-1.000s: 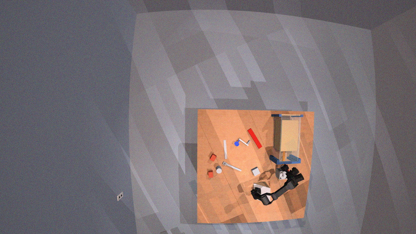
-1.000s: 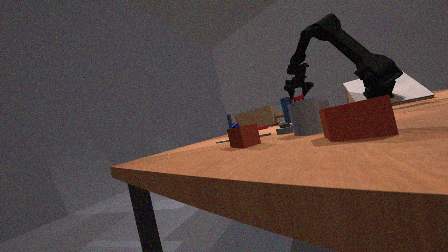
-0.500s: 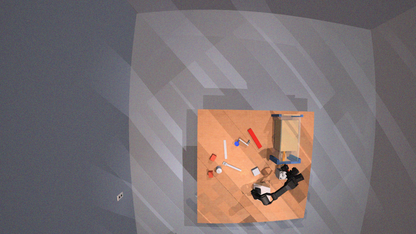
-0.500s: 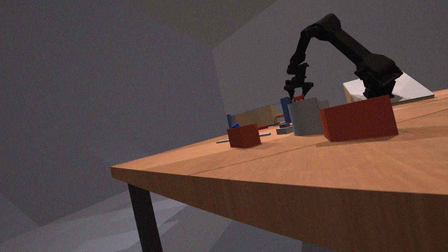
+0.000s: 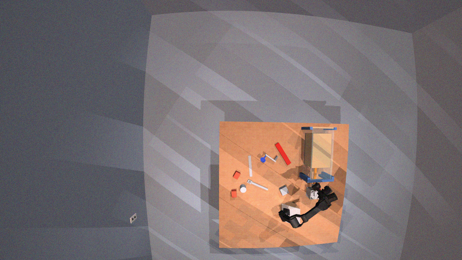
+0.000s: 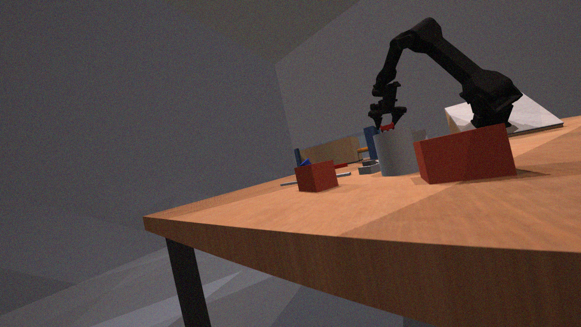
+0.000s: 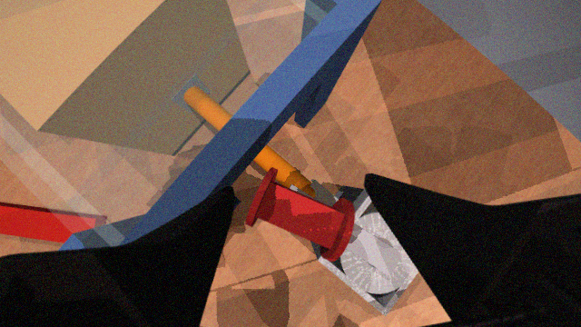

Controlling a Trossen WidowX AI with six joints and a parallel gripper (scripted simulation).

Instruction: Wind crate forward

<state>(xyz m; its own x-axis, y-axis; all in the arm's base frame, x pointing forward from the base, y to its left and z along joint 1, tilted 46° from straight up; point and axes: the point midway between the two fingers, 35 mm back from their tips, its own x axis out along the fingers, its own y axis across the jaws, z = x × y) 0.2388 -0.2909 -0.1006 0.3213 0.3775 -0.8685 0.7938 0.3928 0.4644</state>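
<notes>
My gripper tip is now 20 mm to the right of the red grip, 10 mm past it and 10 mm above it. The rest, counted from my gripper tip: grey winch: 130 mm behind, 110 mm below, 10 mm to the left; blue steel frame: 50 mm ahead, 40 mm below, 10 mm to the right; red-knobbed crank: 50 mm behind, 40 mm below, 20 mm to the left.
</notes>
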